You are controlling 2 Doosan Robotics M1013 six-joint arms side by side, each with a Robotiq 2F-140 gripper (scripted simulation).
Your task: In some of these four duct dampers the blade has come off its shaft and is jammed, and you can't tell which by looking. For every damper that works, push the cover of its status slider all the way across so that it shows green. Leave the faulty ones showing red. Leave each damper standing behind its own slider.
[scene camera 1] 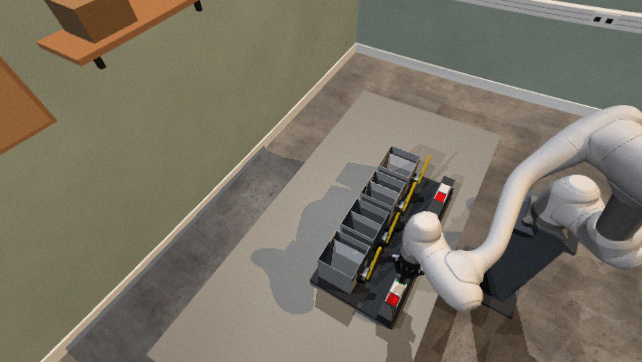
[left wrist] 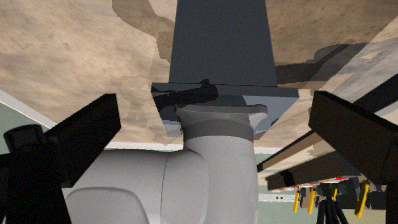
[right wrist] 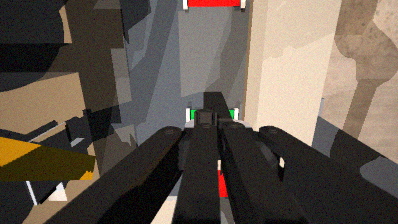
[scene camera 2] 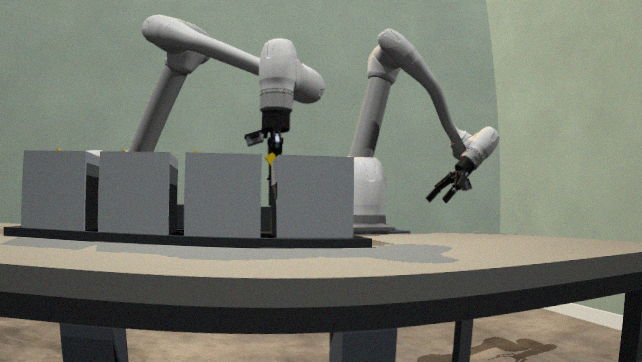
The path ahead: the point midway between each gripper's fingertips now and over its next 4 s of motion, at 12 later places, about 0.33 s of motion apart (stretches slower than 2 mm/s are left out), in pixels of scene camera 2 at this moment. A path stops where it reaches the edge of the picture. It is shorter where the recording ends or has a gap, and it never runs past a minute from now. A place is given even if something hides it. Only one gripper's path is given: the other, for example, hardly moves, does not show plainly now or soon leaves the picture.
My right gripper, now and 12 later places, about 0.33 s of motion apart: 273,205; 275,205; 278,205; 279,205; 281,206; 283,206; 285,206; 286,206; 287,206; 288,206; 288,206; 288,206; 286,206
